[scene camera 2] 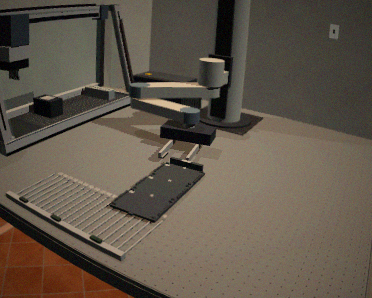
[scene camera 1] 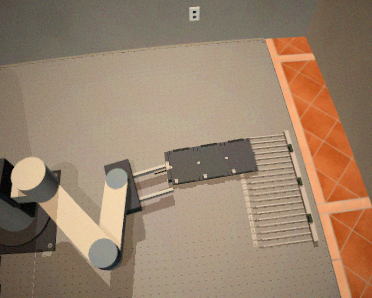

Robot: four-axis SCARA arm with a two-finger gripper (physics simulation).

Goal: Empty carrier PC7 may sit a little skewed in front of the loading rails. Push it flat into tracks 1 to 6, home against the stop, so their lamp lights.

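Where they show: gripper, between the fingertips: point(scene camera 2: 173, 158) point(scene camera 1: 169, 177); arm's base, origin of its link: point(scene camera 2: 223, 121) point(scene camera 1: 20, 212).
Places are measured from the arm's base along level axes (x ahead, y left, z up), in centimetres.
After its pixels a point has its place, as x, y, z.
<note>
The dark flat carrier PC7 point(scene camera 1: 215, 161) {72.1, 11.5, 2.6} point(scene camera 2: 162, 187) {70.8, 12.3, 2.6} has its front end over the near ends of the loading rails' first tracks, with a gap to the stop bar point(scene camera 1: 295, 166) {100.5, 6.0, 2.8} point(scene camera 2: 37, 208) {100.6, -7.4, 2.9}. It looks slightly turned against the rails. Its raised rear wall faces the arm. The green lamps on the bar, including the one nearest the carrier point(scene camera 1: 291, 148) {100.6, 13.0, 3.5} point(scene camera 2: 96, 239) {100.9, 13.9, 3.5}, look dark. My gripper point(scene camera 1: 171, 178) {55.1, 6.3, 4.1} point(scene camera 2: 175, 157) {55.1, 6.3, 4.1} is shut, empty, its two long fingers standing apart. One fingertip is at the rear wall; the other is just outside the rear corner. Contact is hard to tell.
The remaining rails point(scene camera 1: 282, 217) {91.8, -11.5, 1.3} point(scene camera 2: 45, 189) {91.0, -15.3, 1.4} extend beside the carrier. The bar end lies near the table edge. A framed gantry point(scene camera 2: 65, 123) {54.2, -45.0, 4.7} with a black block point(scene camera 2: 48, 106) {56.5, -52.8, 11.1} stands at the left in scene camera 2. The arm's column point(scene camera 2: 234, 75) {5.3, 5.3, 23.3} stands behind the gripper.
</note>
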